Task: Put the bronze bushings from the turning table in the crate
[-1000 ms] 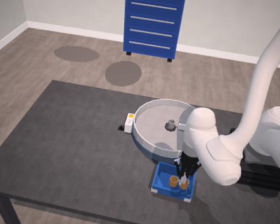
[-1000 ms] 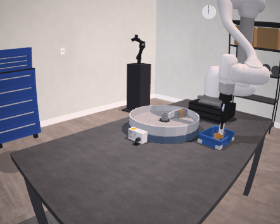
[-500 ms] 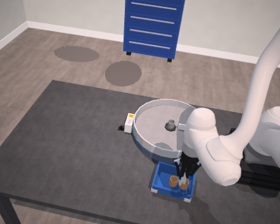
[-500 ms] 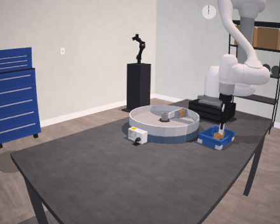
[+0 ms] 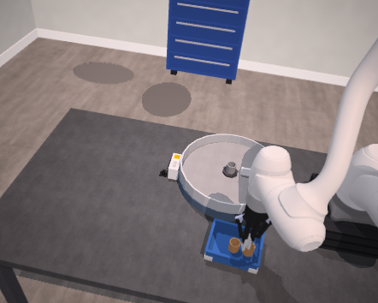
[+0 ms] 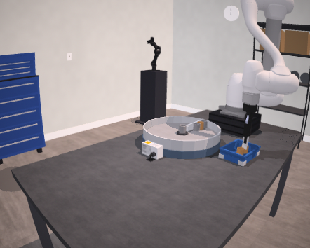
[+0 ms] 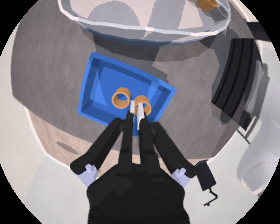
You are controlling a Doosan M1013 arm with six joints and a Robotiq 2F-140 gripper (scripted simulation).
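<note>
The blue crate lies 4 cm ahead of my hand, 1 cm to the right of it and 4 cm below it. Round my hand: round turning table (6 cm ahead, 35 cm to the right, 1 cm below).
</note>
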